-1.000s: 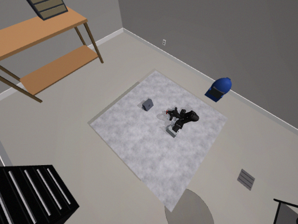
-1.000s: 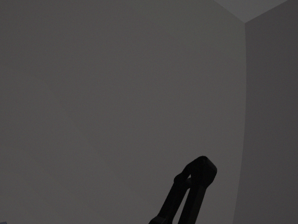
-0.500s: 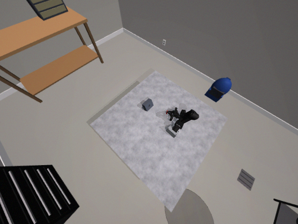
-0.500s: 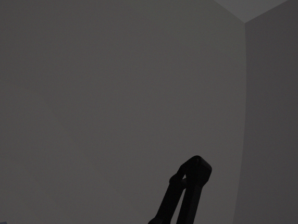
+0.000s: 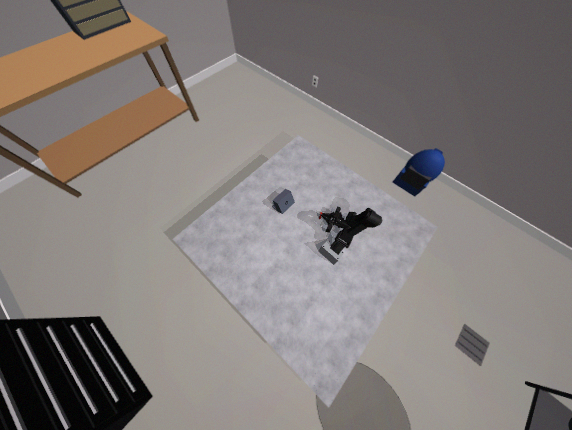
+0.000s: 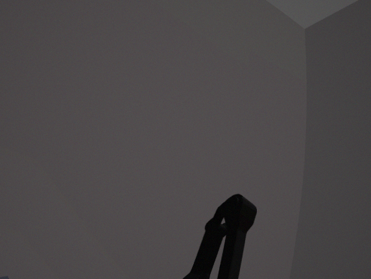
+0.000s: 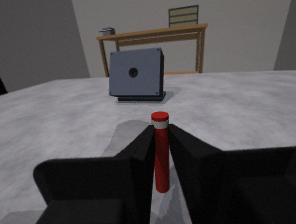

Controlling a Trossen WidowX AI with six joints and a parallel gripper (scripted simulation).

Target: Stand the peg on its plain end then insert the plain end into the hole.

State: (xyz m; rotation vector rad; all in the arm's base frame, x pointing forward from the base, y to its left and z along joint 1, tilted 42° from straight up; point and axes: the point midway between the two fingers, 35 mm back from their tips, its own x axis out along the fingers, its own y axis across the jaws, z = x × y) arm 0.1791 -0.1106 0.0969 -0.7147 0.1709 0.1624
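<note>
Right now my gripper tip is 10 mm above the red peg. The rest, counted from my gripper tip: sloped panel (260 mm ahead, 90 mm to the left).
</note>
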